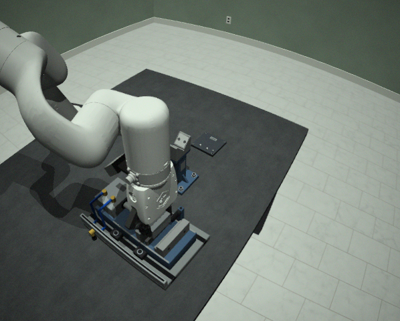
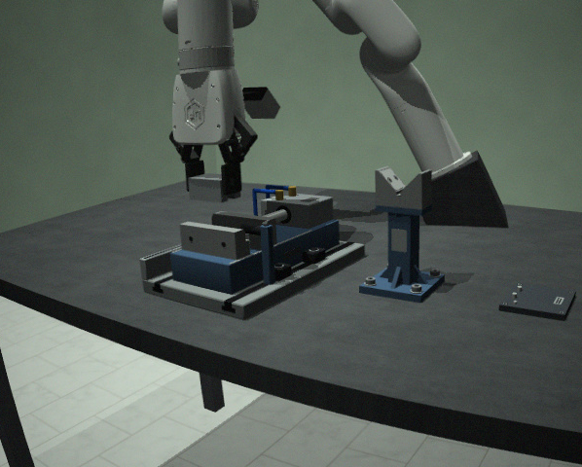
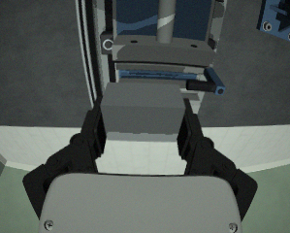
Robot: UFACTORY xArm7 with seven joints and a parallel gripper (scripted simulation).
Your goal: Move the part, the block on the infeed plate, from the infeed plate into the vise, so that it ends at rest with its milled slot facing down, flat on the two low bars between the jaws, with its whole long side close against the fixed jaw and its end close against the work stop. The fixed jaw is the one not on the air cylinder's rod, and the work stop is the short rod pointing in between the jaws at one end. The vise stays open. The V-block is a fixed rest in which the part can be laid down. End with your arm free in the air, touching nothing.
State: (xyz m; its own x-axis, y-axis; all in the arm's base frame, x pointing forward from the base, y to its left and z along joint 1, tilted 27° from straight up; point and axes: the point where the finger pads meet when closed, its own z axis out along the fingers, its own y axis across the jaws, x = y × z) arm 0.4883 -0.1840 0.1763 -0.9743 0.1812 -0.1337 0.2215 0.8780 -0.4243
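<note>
My gripper is now 2 cm above the part. The rest, counted from my hand: work stop 2 cm ahead, 6 cm to the left, 6 cm below; then moving jaw 3 cm behind, 3 cm to the left, 7 cm below; then fixed jaw 3 cm ahead, 1 cm to the left, 7 cm below.
</note>
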